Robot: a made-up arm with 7 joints.
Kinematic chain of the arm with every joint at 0, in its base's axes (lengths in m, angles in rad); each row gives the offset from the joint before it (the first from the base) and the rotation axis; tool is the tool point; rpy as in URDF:
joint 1: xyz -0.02 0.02 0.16 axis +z
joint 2: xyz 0.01 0.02 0 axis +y
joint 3: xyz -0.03 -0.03 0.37 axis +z
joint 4: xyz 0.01 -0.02 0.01 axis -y
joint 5: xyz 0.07 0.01 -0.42 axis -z
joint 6: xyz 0 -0.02 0 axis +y
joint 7: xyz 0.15 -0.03 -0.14 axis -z
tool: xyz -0.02 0 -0.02 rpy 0.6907 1.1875 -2.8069
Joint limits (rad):
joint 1: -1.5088..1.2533
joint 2: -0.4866..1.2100
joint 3: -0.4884..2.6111
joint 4: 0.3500..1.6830
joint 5: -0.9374..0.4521
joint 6: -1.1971..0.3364
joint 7: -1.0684..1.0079
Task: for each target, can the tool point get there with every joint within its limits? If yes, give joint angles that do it. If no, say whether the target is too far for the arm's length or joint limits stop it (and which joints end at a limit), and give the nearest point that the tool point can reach.
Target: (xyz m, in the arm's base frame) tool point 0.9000 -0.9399 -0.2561
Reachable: no: too far | nearest point 0.5565 -0.5815 -0.0795 | short by 0.527 m
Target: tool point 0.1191 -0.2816 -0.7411
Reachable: no: joint limits stop it (at a limit: joint 2, joint 6, joint 7) | nearest point 0.1234 -0.2910 -0.3287 | short by 0.413 m
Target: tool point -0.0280 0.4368 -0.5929
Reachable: no: joint limits stop it (at a limit: joint 1, joint 2, joint 6, joint 7) | nearest point 0.0105 0.4130 -0.3201 | short by 0.277 m
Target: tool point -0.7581 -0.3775 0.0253
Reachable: no: joint limits stop it (at a limit: joint 2, joint 3, joint 5, joint 6, joint 7) | nearest point -0.6406 -0.3142 0.1211 | short by 0.164 m
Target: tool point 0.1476 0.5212 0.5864
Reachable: yes | joints 0.1313 -0.2618 0.8368 1.1293 -0.6473 -0.2487 0.6342
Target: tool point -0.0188 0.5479 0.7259
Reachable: yes | joints -0.1507 0.4290 2.1385 1.3428 -0.0353 -0.1744 0.4699
